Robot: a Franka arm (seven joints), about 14 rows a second.
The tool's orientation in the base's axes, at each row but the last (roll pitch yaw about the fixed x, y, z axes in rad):
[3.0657 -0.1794 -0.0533]
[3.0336 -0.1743 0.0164]
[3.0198 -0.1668 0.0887]
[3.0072 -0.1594 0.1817]
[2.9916 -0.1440 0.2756]
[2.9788 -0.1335 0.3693]
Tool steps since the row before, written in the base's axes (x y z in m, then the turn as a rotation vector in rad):
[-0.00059 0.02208 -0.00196 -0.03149 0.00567 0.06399]
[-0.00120 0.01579 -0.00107 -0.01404 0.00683 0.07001]
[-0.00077 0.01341 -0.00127 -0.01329 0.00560 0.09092]
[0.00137 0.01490 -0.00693 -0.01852 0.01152 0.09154]
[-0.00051 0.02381 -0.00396 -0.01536 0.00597 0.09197]
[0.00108 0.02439 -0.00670 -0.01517 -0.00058 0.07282]
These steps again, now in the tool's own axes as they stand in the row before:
[-0.00209 -0.02208 -0.00006 -0.01982 0.00123 -0.06873]
[-0.00111 -0.01581 -0.00082 -0.00157 0.00067 -0.07171]
[0.00020 -0.01349 -0.00032 0.00253 0.00444 -0.09191]
[0.00289 -0.01528 0.00549 -0.00140 -0.00209 -0.09407]
[0.00536 -0.02351 0.00128 0.00018 0.00407 -0.09335]
[0.00883 -0.02335 0.00422 -0.00454 0.00714 -0.07390]

